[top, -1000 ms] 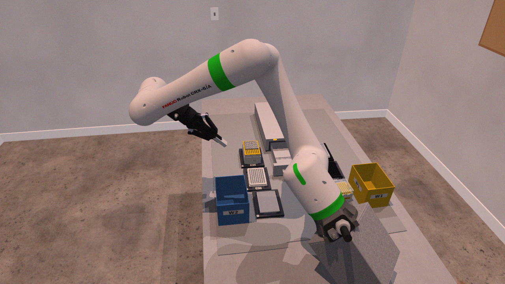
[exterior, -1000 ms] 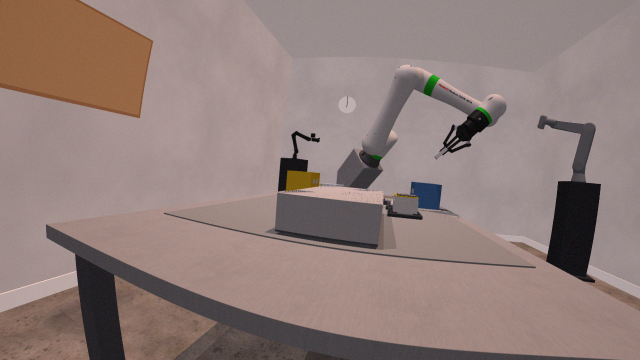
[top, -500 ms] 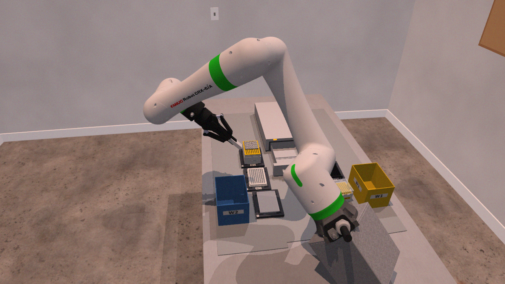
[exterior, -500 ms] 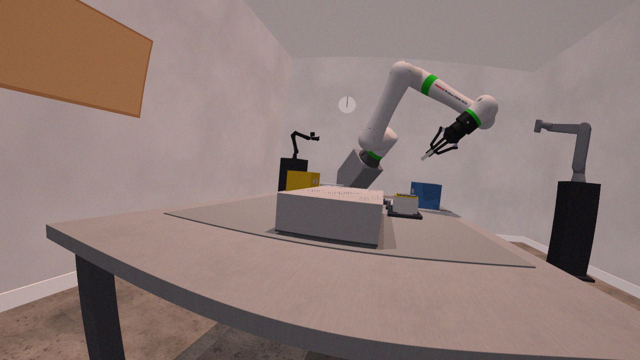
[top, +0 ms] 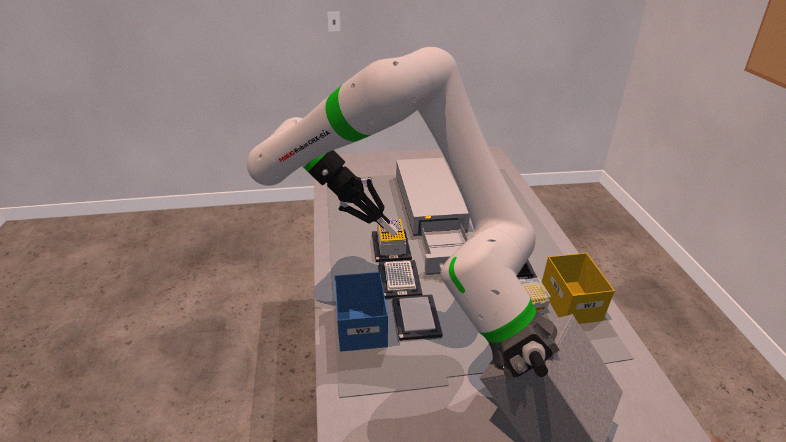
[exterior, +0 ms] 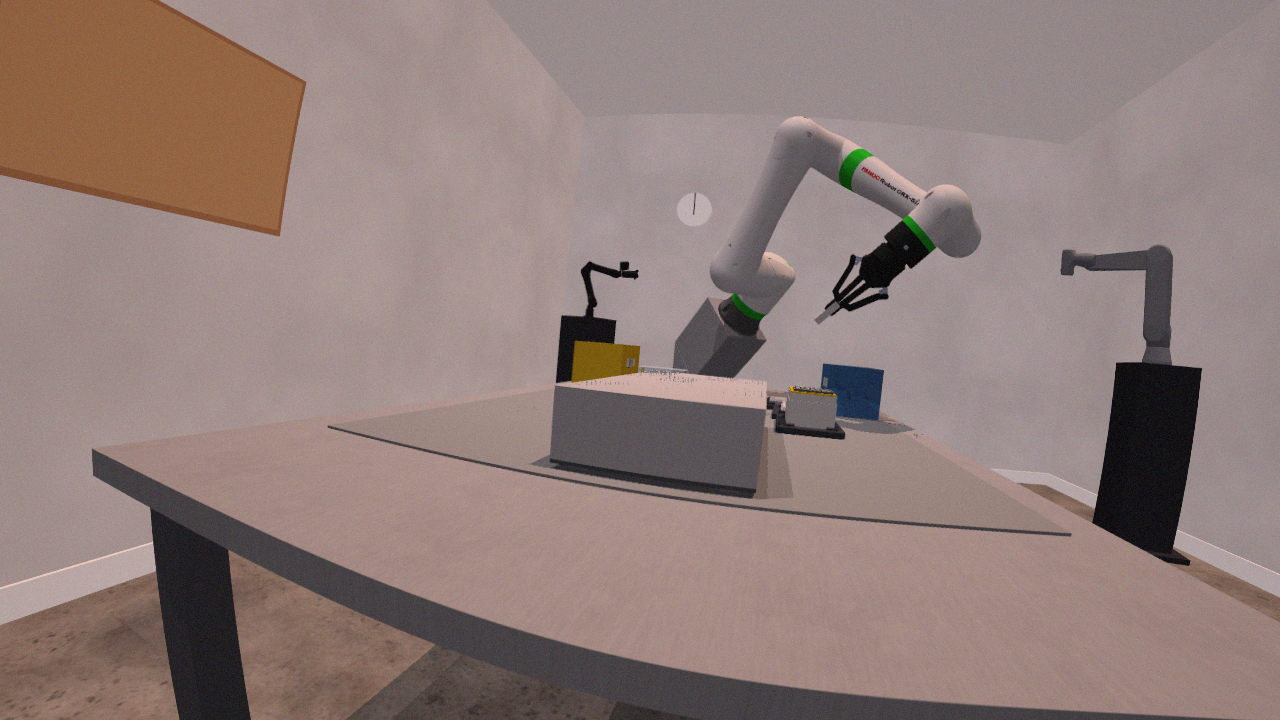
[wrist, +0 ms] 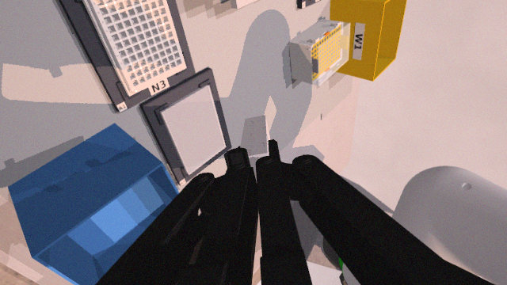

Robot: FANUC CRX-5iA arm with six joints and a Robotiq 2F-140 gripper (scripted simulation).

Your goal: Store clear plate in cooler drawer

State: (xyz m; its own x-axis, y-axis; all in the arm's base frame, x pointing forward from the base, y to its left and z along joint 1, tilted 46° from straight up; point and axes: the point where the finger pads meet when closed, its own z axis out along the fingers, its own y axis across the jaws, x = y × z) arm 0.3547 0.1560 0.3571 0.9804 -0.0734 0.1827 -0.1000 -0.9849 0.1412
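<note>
Right now my hand is 31 cm short of the black nest N2, 36 cm to the left of it and 23 cm above it. Round my hand: yellow tip box: 21 cm ahead, 1 cm to the left, 18 cm below; then white well plate: 4 cm ahead, 3 cm to the right, 22 cm below; then blue bin W2: 17 cm behind, 5 cm to the left, 20 cm below.
</note>
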